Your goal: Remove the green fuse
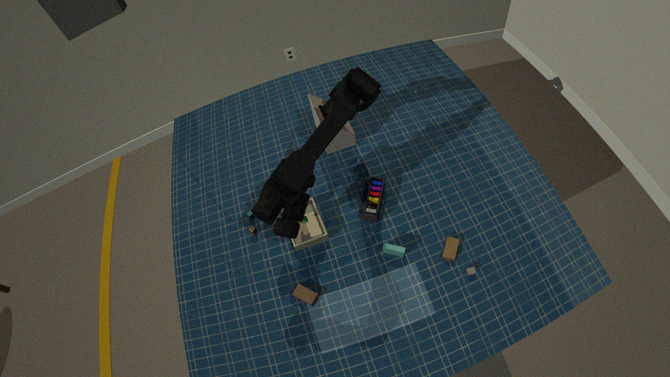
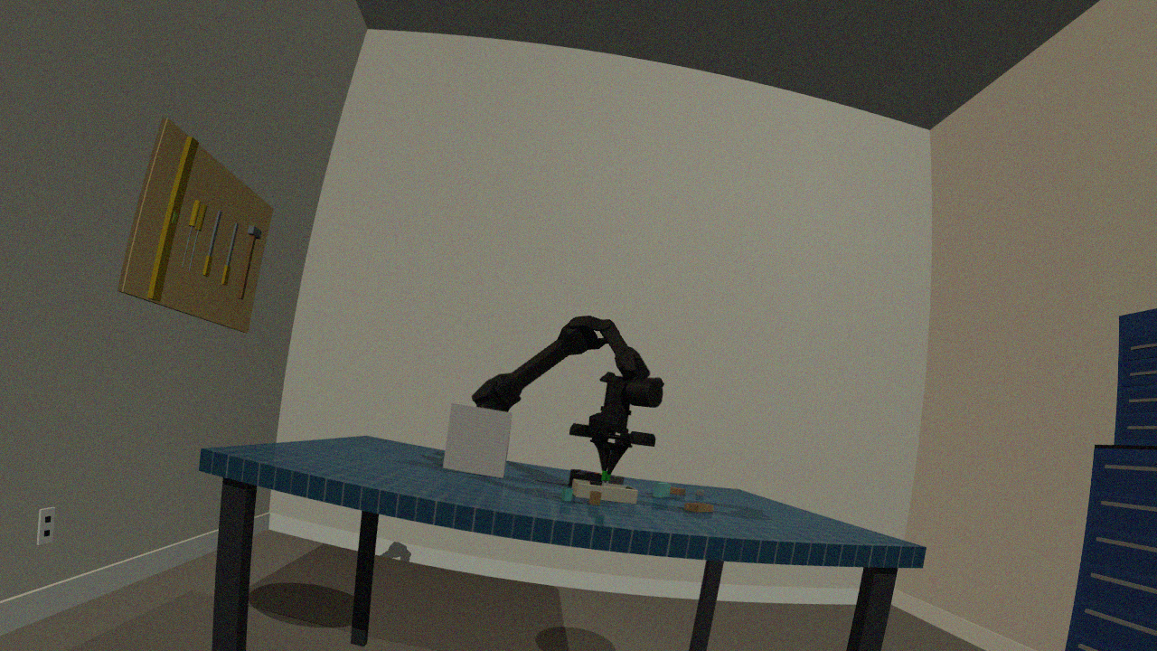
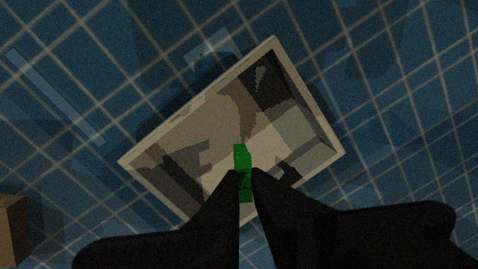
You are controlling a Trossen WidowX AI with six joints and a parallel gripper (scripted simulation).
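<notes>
The green fuse lies 2 cm below my gripper tip. The rest, counted from my gripper tip: brown block (21 cm ahead, 6 cm to the right, 5 cm below); then tray (5 cm below); then teal block (21 cm to the left, 17 cm ahead, 4 cm below).
</notes>
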